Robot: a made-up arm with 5 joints.
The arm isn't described. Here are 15 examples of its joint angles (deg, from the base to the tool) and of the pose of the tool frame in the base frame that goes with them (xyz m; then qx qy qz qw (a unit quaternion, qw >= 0)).
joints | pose
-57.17 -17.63 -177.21 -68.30 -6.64 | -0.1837 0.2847 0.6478 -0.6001 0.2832 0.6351 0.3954
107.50 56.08 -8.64 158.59 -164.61 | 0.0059 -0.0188 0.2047 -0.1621 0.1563 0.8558 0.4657
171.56 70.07 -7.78 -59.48 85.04 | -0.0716 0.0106 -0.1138 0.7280 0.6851 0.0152 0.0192
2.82 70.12 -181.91 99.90 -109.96 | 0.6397 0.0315 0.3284 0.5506 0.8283 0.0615 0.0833
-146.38 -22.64 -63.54 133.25 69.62 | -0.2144 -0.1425 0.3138 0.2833 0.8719 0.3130 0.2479
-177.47 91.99 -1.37 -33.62 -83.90 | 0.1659 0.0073 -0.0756 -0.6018 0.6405 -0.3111 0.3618
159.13 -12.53 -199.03 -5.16 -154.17 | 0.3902 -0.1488 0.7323 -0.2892 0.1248 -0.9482 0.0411
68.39 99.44 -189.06 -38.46 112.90 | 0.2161 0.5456 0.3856 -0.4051 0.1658 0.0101 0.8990
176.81 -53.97 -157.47 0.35 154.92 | 0.5596 -0.0312 0.6876 0.2631 0.0509 0.9343 0.2353
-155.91 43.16 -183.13 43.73 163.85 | -0.4264 -0.1907 0.7766 0.6268 0.2296 -0.7428 0.0515
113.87 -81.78 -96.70 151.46 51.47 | 0.0480 -0.1084 0.5444 -0.8317 -0.5037 -0.0298 0.2317
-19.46 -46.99 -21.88 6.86 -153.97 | 0.3548 -0.1253 0.3822 0.3314 0.7905 0.0295 0.5143
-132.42 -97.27 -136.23 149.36 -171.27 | 0.2590 0.2835 0.4606 0.7001 0.2469 -0.5908 0.3162
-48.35 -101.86 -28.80 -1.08 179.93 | 0.0033 -0.0037 0.6597 0.1672 0.3731 -0.3743 0.8324
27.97 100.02 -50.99 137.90 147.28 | -0.0698 -0.0371 0.0177 -0.0305 0.0522 -0.0414 0.9973
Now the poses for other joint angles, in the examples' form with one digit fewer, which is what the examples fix.
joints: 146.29 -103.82 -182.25 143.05 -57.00
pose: 0.438 -0.292 0.220 0.064 -0.311 -0.675 0.666
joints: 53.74 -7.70 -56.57 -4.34 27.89
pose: 0.304 0.414 0.420 -0.805 -0.185 -0.427 0.368
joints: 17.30 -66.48 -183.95 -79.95 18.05
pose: -0.475 -0.148 0.205 0.967 -0.006 -0.244 0.078
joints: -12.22 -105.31 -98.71 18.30 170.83
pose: -0.542 0.117 0.598 -0.001 -0.050 -0.185 0.981
